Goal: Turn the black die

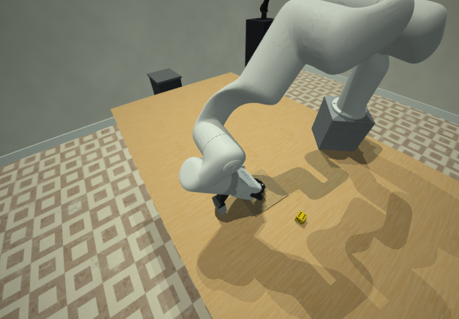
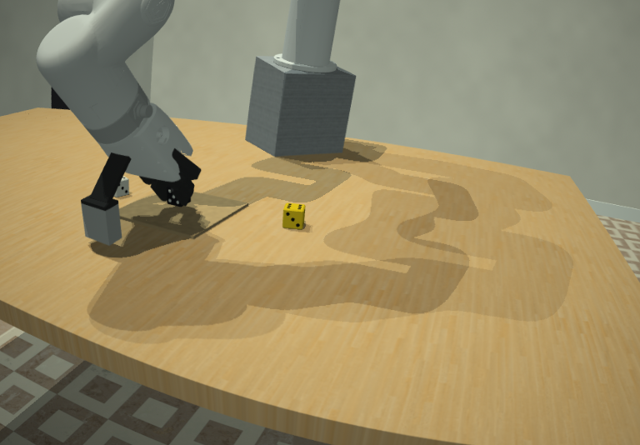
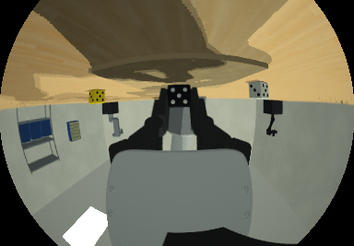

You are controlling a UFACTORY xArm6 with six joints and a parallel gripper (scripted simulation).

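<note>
Now: the black die 20 mm below my hand and 20 mm behind it. From my hand the other things lie so: yellow die 160 mm to the left, 40 mm behind, 30 mm below; tan mat 40 mm below, 10 mm behind; white die 120 mm to the right, 30 mm below, 30 mm behind.
</note>
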